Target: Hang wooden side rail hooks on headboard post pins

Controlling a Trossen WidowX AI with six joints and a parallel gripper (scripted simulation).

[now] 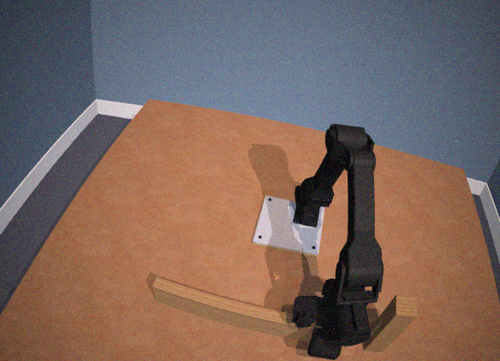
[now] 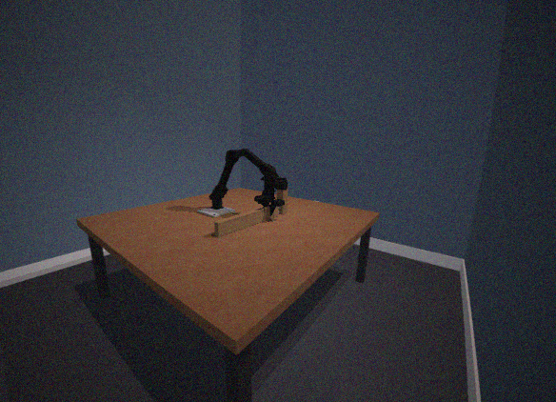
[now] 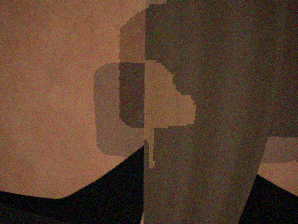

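Right now the wooden headboard post is 10 mm behind my gripper tip, 130 mm to the left of it and 70 mm above it.
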